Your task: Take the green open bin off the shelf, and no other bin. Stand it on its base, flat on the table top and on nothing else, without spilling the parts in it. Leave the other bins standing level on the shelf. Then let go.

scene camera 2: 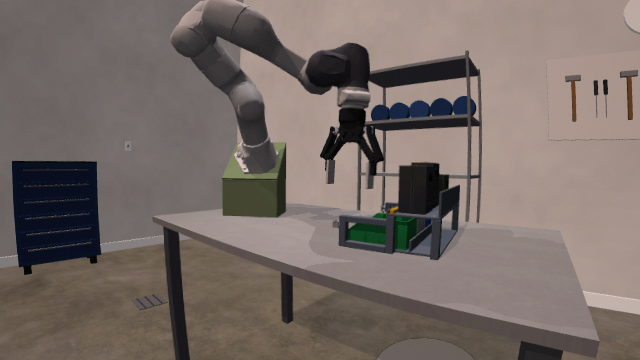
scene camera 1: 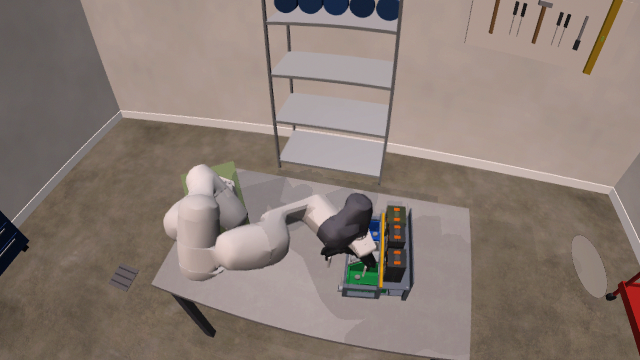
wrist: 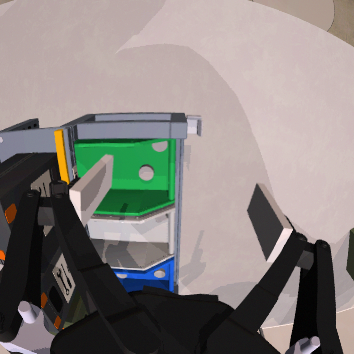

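The green open bin [scene camera 1: 371, 280] [scene camera 2: 367, 234] [wrist: 120, 157] sits at the near end of the small grey shelf [scene camera 1: 361, 288] [scene camera 2: 390, 235] [wrist: 135, 129], with round grey parts inside. A white bin [wrist: 127, 229] is beside it, and a blue bin [scene camera 1: 375, 227] [wrist: 141, 274] beyond that, partly hidden by the gripper in the wrist view. My gripper [scene camera 1: 346, 266] [scene camera 2: 350, 184] [wrist: 183, 184] is open and empty, pointing down above the shelf's open side. One finger is over the green bin, and the other is out over the table top [scene camera 1: 295, 300] [scene camera 2: 500, 270] [wrist: 215, 165].
Tall black cases [scene camera 1: 395, 267] [scene camera 2: 416, 190] [wrist: 20, 172] with orange latches and an olive case [scene camera 1: 396, 214] stand on the shelf's upper level. A yellow strip [scene camera 1: 382, 250] [wrist: 61, 155] runs along that level's edge, beside the bins. The green arm pedestal [scene camera 2: 252, 197] stands at the table's far left.
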